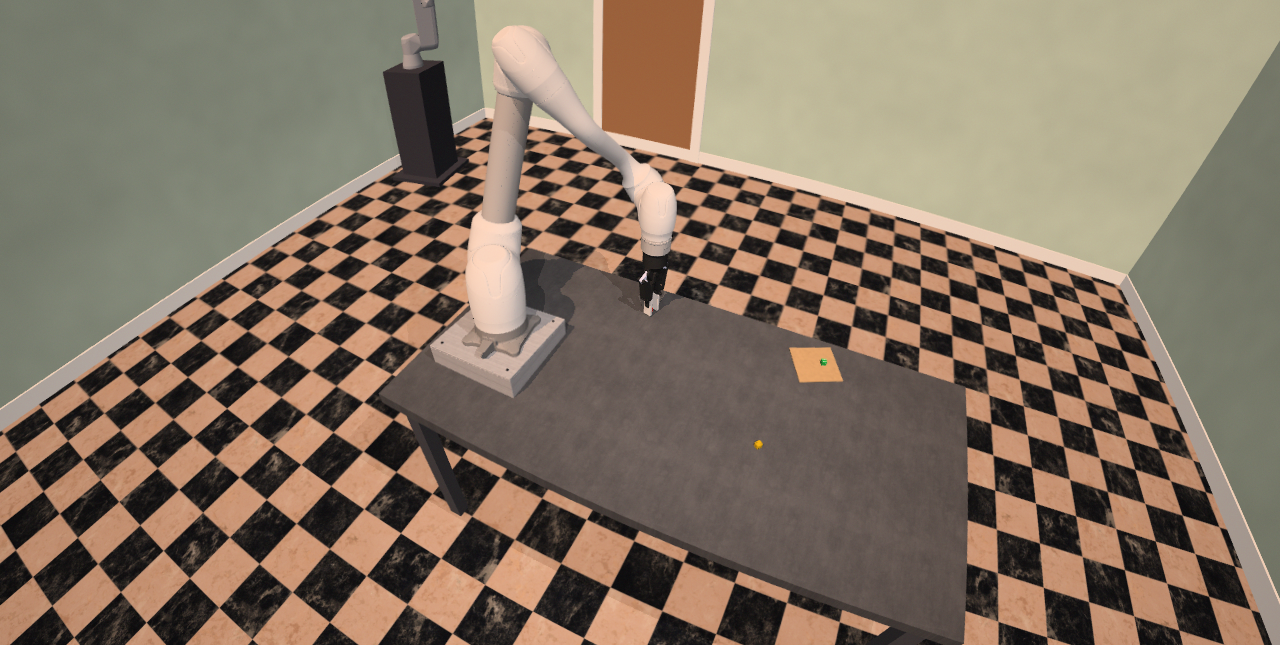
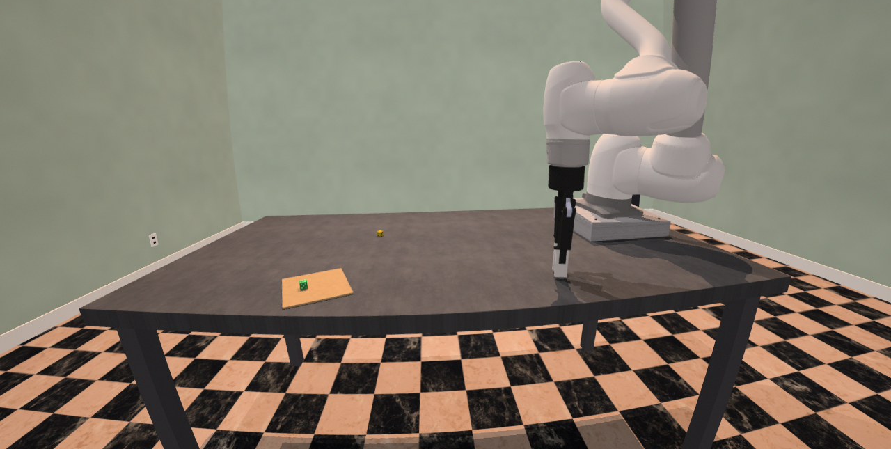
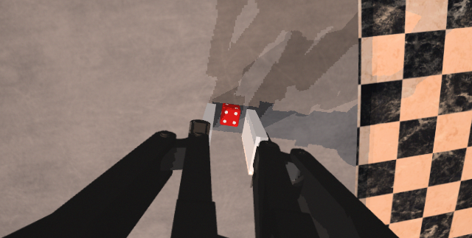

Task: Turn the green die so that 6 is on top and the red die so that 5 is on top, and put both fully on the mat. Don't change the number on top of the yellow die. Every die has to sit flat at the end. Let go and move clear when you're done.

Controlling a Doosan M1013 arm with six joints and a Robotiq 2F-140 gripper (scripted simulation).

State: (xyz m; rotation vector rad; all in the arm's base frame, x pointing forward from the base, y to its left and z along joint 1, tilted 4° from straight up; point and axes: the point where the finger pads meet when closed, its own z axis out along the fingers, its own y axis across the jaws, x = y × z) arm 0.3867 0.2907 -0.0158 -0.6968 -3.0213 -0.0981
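Right now my hand is 1 cm past the red die and 3 cm above it. From my hand the other things lie so: yellow die 40 cm ahead, 43 cm to the right, 3 cm below; then orange mat 55 cm ahead, 8 cm to the right, 4 cm below; then green die 57 cm ahead, 8 cm to the right, 3 cm below.
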